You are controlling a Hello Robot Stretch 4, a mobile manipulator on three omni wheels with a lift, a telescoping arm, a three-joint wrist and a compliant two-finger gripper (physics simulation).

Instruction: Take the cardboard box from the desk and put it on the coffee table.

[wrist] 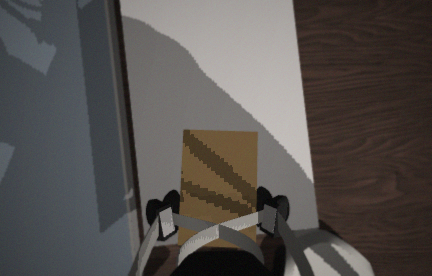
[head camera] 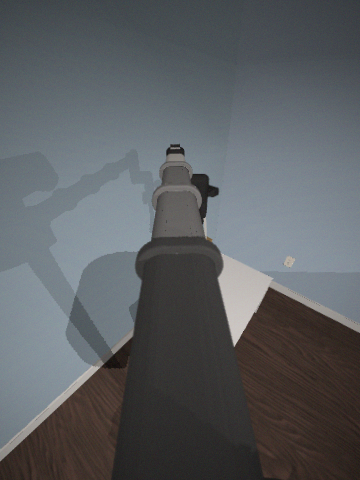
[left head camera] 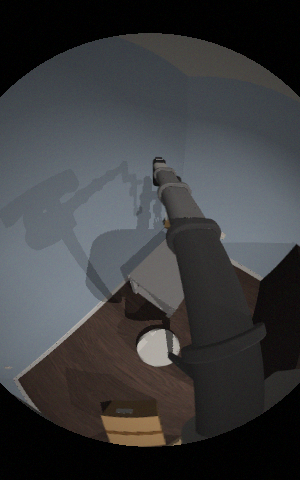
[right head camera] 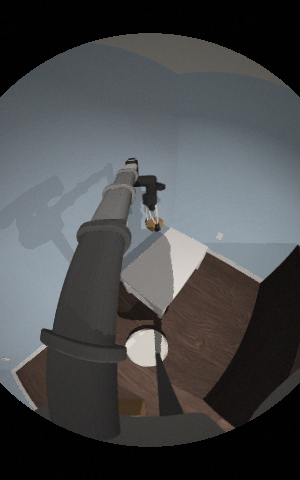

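Pixels of known places: gripper, fingertip midpoint: (wrist: 217,204) (right head camera: 151,227); robot's base, origin of the base link: (left head camera: 157,346) (right head camera: 147,346).
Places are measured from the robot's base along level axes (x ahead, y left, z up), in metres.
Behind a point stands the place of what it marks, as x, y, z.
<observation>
The cardboard box (head camera: 209,239) @[0.736, -0.145, 1.030] (left head camera: 167,224) @[0.704, -0.068, 1.021] (right head camera: 161,223) @[0.728, -0.149, 1.007] (wrist: 218,170) @[0.740, -0.115, 1.032] is small, brown and rectangular. My gripper (right head camera: 152,224) @[0.715, -0.087, 0.986] (wrist: 217,204) @[0.715, -0.087, 0.986] is shut on it, with one dark fingertip against each long side. The arm hides most of the box in the head view. A white rectangular table (head camera: 245,290) @[0.898, -0.498, 0.422] (left head camera: 155,280) @[0.626, -0.008, 0.422] (right head camera: 190,250) @[0.959, -0.519, 0.422] (wrist: 250,60) @[0.846, -0.406, 0.422] stands in the corner of the room. In the wrist view the box hangs over the near end of its top, apparently above the surface. I cannot tell from its looks whether this table is the coffee table or the desk.
A round white object (left head camera: 157,350) @[-0.030, 0.011, 0.187] (right head camera: 145,348) @[-0.009, 0.007, 0.187] (wrist: 335,260) @[0.072, -0.107, 0.187] stands near the white table. A larger tan box-like piece (left head camera: 132,427) (right head camera: 132,406) @[-0.690, 0.139, 0.190] is at the lower edge. Dark furniture (left head camera: 280,310) @[-0.028, -1.248, 0.539] (right head camera: 270,310) @[0.064, -1.329, 0.392] stands at the right. Blue walls meet behind the table.
</observation>
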